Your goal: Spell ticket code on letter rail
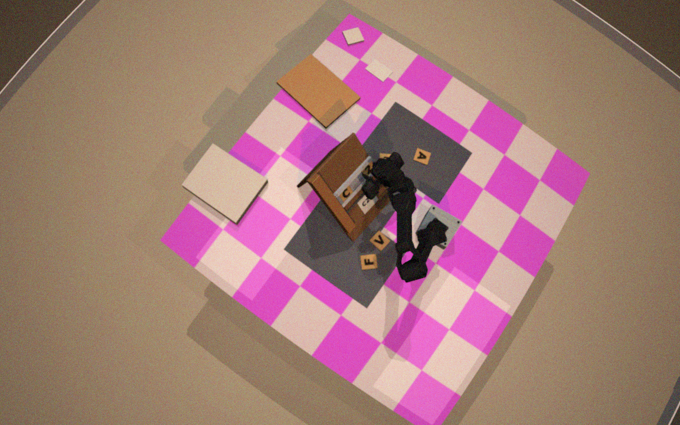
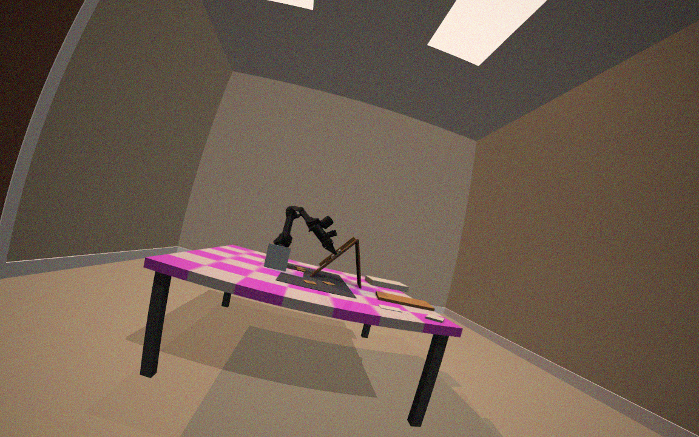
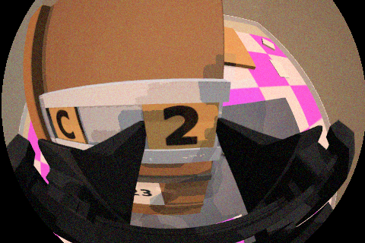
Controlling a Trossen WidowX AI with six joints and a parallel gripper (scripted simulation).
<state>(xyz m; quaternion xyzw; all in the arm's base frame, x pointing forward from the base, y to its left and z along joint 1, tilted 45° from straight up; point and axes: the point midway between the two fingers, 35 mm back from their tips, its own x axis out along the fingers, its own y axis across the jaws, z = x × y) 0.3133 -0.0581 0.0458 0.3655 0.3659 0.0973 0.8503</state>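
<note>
The c tile lies 12 cm to the left of my gripper tip and 1 cm ahead of it. From my gripper tip the other things lie so: 2 tile right at my gripper tip; white ticket 9 cm below, 7 cm to the left, 6 cm behind; 3 tile 16 cm below, 13 cm to the right, 2 cm behind.
</note>
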